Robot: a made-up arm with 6 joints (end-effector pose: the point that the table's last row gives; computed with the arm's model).
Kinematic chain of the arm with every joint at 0, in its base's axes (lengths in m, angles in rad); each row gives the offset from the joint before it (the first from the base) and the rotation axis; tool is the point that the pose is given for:
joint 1: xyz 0 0 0.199 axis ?
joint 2: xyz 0 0.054 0 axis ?
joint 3: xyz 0 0 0.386 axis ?
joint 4: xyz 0 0 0.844 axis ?
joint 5: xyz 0 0 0 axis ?
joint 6: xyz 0 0 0.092 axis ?
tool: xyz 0 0 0
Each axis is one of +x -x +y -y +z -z.
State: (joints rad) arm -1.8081 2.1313 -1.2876 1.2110 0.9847 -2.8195
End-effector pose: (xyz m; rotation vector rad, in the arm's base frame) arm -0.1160 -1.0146 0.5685 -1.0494 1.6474 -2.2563
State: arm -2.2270 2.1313 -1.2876 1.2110 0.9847 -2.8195
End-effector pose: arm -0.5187 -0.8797 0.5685 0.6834 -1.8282 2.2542
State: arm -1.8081 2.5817 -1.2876 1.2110 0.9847 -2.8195
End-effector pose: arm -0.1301 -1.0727 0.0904 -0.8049 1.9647 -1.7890
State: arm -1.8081 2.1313 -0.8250 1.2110 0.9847 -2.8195
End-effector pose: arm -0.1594 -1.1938 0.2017 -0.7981 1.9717 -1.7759
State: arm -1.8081 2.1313 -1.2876 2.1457 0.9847 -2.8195
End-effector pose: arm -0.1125 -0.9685 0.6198 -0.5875 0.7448 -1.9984
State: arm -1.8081 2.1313 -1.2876 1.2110 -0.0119 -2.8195
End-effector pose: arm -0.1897 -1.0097 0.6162 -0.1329 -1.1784 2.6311
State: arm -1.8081 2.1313 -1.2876 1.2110 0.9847 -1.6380
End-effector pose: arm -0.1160 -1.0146 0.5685 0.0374 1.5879 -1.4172
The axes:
joint 1: +z
joint 2: +y
joint 3: +y
joint 4: +z
joint 5: +y
joint 6: +z

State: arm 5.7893 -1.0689 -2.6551 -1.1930 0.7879 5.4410
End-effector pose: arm 0.1214 -0.0729 -0.3876 1.5257 -1.9643 0.6052
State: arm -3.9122 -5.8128 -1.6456 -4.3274 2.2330 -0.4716
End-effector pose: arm 0.3189 -0.4786 0.8214 -1.0292 -1.9772 0.8418
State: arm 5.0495 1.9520 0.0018 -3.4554 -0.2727 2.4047
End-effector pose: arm 0.4455 -1.1308 -0.3150 0.3010 2.5438 -1.2074
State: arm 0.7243 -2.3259 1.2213 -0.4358 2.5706 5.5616
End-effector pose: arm -0.7301 -0.6018 0.3193 -0.6084 1.3849 0.1279
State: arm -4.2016 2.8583 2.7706 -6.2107 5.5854 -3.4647
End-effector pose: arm 0.1988 -0.4565 0.5181 0.5154 1.3400 -1.0774
